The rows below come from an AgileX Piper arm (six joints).
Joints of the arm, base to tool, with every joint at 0 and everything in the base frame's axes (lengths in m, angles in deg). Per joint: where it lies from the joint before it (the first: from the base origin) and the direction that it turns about. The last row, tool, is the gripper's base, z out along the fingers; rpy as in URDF.
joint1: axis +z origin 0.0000 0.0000 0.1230
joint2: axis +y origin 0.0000 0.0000 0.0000
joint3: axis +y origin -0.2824 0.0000 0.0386
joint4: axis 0.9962 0 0.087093 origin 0.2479 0.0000 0.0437
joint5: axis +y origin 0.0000 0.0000 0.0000
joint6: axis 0.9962 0 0.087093 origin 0.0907 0.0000 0.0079
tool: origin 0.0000 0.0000 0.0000 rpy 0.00 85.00 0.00
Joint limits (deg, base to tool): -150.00..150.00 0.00..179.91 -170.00..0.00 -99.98..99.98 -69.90..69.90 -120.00..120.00
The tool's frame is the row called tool.
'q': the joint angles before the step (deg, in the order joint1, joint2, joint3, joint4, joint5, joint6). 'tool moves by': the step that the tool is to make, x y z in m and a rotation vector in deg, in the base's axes. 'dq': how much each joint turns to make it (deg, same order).
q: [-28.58, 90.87, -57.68, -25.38, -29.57, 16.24]
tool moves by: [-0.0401, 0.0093, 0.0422, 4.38, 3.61, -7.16]
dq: [0.00, -11.24, 0.01, -0.05, 17.40, 5.09]
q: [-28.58, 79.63, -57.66, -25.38, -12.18, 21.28]
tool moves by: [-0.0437, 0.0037, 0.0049, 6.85, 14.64, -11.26]
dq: [0.00, -7.83, -0.01, 0.56, 26.45, 1.03]
